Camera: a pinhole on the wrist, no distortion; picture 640 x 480 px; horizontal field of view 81.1 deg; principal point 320.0 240.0 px. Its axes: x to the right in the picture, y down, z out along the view. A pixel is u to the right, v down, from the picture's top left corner.
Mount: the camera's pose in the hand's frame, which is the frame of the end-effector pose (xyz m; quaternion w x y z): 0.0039 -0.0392 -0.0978 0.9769 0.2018 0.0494 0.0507
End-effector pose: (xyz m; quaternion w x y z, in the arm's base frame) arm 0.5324 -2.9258 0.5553 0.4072 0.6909 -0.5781 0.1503
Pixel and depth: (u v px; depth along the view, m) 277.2 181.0 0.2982
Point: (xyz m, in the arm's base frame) 0.6796 -3.0484 0.3838
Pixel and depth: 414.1 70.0 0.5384
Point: 0.9405 -3.2856 0.3491
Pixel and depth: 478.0 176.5 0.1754
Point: 0.6652 -3.0266 0.5463
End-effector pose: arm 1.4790 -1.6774 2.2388 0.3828 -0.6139 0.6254 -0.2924
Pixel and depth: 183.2 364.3 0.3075
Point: 1.7130 -1.5802 2.1897
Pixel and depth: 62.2 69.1 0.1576
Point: 1.5943 -1.6094 2.3843
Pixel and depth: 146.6 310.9 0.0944
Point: 1.5120 -1.6528 2.2971
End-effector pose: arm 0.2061 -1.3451 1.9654 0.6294 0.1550 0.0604 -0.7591
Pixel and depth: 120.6 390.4 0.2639
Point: 0.1327 -1.2833 2.1797
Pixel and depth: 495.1 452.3 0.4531
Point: 0.1460 -1.7005 2.2737
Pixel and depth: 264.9 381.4 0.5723
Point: 0.0559 -1.4509 2.4562
